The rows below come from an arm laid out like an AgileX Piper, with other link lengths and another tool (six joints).
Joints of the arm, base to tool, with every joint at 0 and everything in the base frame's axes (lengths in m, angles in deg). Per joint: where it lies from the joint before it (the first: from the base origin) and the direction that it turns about. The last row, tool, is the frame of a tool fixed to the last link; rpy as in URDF.
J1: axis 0 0 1 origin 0 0 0.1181
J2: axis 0 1 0 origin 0 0 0
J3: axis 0 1 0 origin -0.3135 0 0.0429
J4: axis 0.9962 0 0.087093 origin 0.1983 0 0.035
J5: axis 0 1 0 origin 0 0 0
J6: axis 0.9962 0 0.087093 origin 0.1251 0 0.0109
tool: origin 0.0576 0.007 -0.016 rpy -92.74 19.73 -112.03
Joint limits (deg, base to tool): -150..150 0..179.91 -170..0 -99.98..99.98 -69.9..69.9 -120..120
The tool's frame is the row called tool.
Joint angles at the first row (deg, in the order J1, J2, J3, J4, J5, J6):
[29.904, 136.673, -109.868, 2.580, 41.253, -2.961]
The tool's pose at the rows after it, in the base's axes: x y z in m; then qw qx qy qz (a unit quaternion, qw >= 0):
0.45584 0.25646 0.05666 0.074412 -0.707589 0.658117 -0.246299
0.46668 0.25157 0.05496 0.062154 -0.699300 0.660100 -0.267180
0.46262 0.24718 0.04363 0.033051 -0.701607 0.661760 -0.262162
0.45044 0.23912 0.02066 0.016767 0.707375 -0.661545 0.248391
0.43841 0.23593 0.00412 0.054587 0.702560 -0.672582 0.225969
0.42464 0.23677 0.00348 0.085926 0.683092 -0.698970 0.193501
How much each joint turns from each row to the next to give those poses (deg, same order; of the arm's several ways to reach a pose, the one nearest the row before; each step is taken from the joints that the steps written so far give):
[-0.177, 3.708, -4.417, -7.429, 1.792, 6.944]
[-0.047, 2.128, -4.603, -3.782, 3.052, 2.463]
[-0.001, 1.688, -1.650, -0.394, 3.343, 0.499]
[0.002, 2.344, -0.186, -0.047, 3.824, 0.470]
[-0.001, 1.813, -0.239, 1.200, 3.108, 1.568]
[0.000, 0.061, -0.262, 2.448, 4.081, 3.338]

